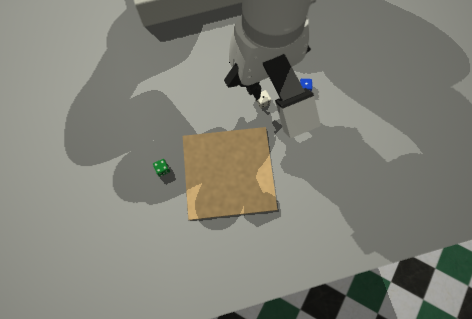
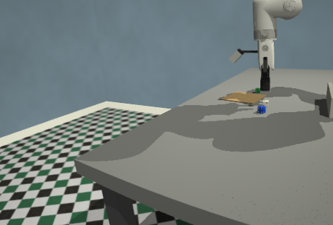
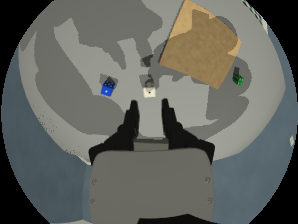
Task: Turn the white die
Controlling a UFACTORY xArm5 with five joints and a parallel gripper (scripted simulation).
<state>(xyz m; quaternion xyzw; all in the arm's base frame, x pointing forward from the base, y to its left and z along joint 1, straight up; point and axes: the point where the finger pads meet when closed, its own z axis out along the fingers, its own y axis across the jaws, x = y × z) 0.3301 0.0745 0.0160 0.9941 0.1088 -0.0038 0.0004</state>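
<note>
Right now the white die is 70 mm below my hand. The rest, counted from my hand: green die (190 mm to the right, 70 mm below, 70 mm ahead); then blue die (80 mm to the left, 70 mm below, 10 mm behind); then tan mat (110 mm ahead, 90 mm to the right, 80 mm below).
</note>
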